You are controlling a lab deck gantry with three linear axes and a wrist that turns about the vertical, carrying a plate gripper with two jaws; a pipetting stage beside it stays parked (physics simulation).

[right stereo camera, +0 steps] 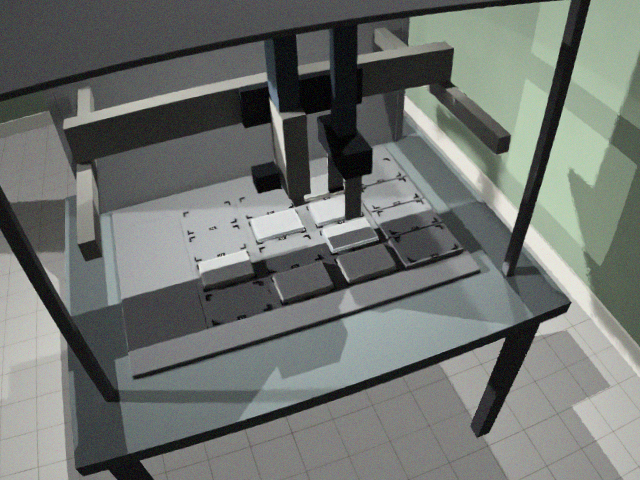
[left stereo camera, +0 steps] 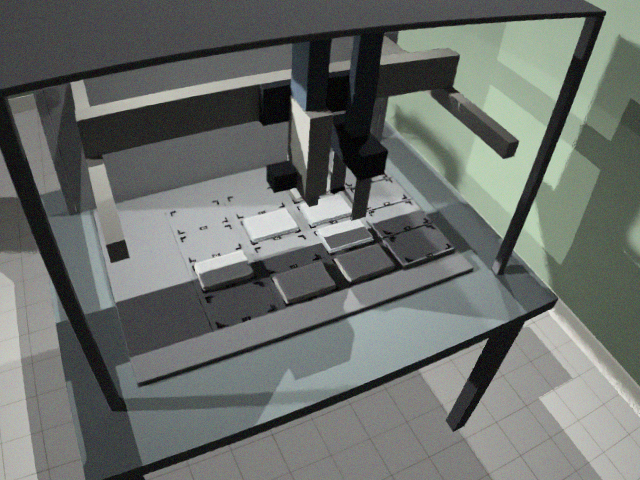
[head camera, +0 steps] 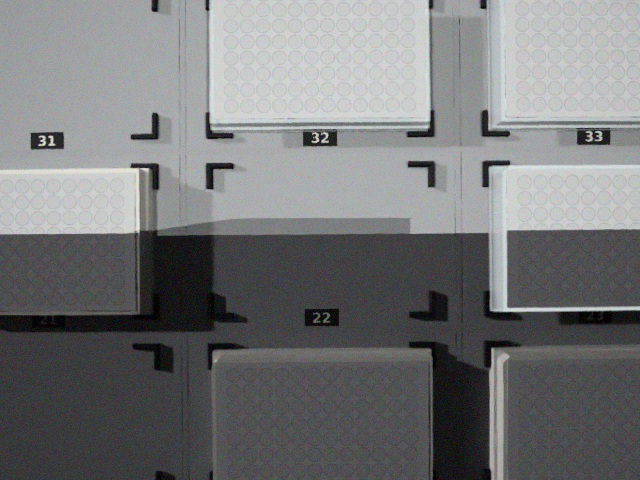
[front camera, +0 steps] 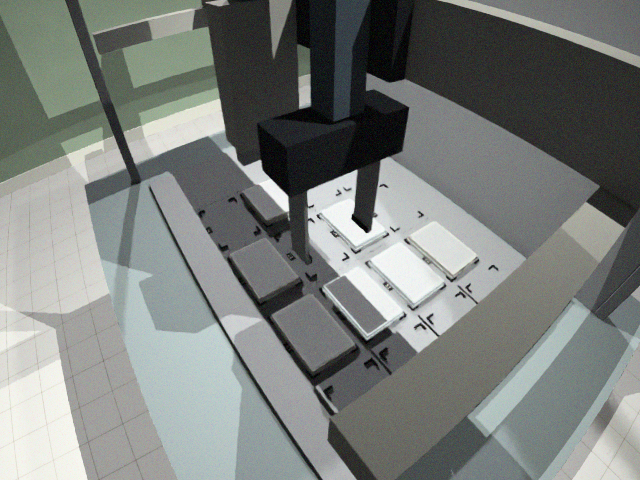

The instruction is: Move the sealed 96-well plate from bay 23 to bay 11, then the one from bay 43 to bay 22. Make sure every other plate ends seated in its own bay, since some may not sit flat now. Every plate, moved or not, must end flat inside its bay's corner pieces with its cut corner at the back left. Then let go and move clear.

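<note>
My gripper (front camera: 331, 241) (left stereo camera: 347, 204) (right stereo camera: 344, 204) is open and empty, its jaws apart high over vacant bay 22 (head camera: 320, 268). The bay 23 plate (front camera: 361, 302) (head camera: 573, 196) (left stereo camera: 346, 235) (right stereo camera: 349, 235) lies between its corner pieces, half in shadow. The bay 43 plate (front camera: 442, 248) is at the back right; the pipetting stage mostly hides it in the stereo views. Bay 11 (head camera: 77, 403) (left stereo camera: 242, 304) holds no plate. Plates stand in bay 21 (front camera: 263, 204) (head camera: 67, 206), bay 12 (front camera: 264, 268) (head camera: 320, 413), bay 13 (front camera: 312, 333), bay 32 (head camera: 320, 62) and bay 33 (front camera: 405, 273). Slight tilts cannot be told.
The parked pipetting stage (front camera: 253, 77) (left stereo camera: 310, 149) (right stereo camera: 289, 149) hangs to the left of and behind my gripper. A low front rail (left stereo camera: 305, 320) (right stereo camera: 305, 315) runs along the deck. Dark posts (left stereo camera: 553, 139) (right stereo camera: 547, 134) frame the enclosure. Black corner pieces mark the bays.
</note>
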